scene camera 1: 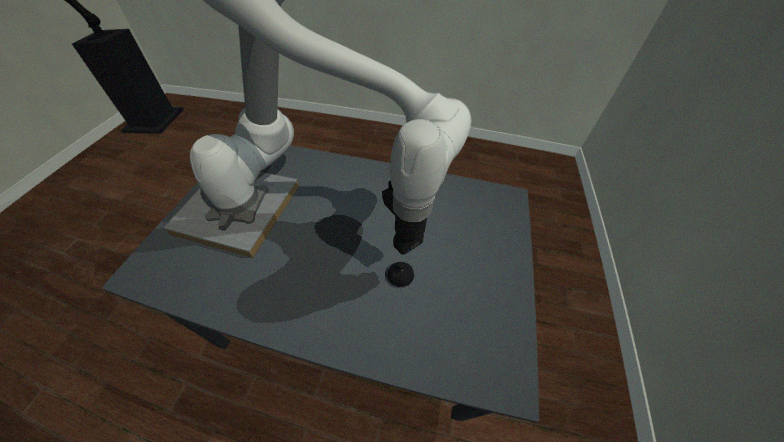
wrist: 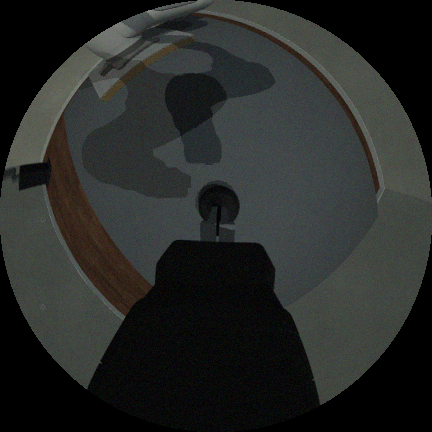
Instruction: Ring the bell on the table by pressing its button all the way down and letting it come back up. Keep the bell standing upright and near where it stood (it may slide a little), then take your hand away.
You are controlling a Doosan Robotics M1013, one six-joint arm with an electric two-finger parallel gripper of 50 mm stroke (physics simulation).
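Where they show: gripper, fingertip midpoint: [scene camera 1: 401, 250] [wrist: 218, 215]; arm's base, link origin: [scene camera 1: 238, 203] [wrist: 128, 52].
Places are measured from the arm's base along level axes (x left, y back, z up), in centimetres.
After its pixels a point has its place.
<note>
The bell [scene camera 1: 399, 274] @[x -25.0, y -61.4, z 0.0 cm] [wrist: 220, 195] @[x -21.0, y -60.6, z -0.4 cm] is a small dark dome and stands upright on the blue-grey table [scene camera 1: 472, 340] @[x -42.6, y -83.2, z -4.2 cm] [wrist: 310, 165] @[x -0.9, y -71.7, z -4.2 cm]. In the scene view a small button shows at its top. My gripper [scene camera 1: 404, 252] @[x -22.1, y -61.4, z 9.2 cm] [wrist: 218, 215] @[x -22.1, y -61.4, z 9.2 cm] is shut with nothing between its fingers. It points down above the bell, and in the scene view a gap of table shows between the gripper and the bell. In the wrist view the fingertips overlap the lower part of the bell and hide part of it.
The arm's base stands on a pale board [scene camera 1: 241, 241] @[x -16.7, y -7.8, z 0.0 cm] [wrist: 112, 90] @[x -16.1, y -12.6, z -2.3 cm] with a wooden edge, at the table's back left. A dark pedestal [scene camera 1: 125, 76] [wrist: 35, 176] stands on the floor beyond the table. Shadows of the arm lie on the table left of the bell.
</note>
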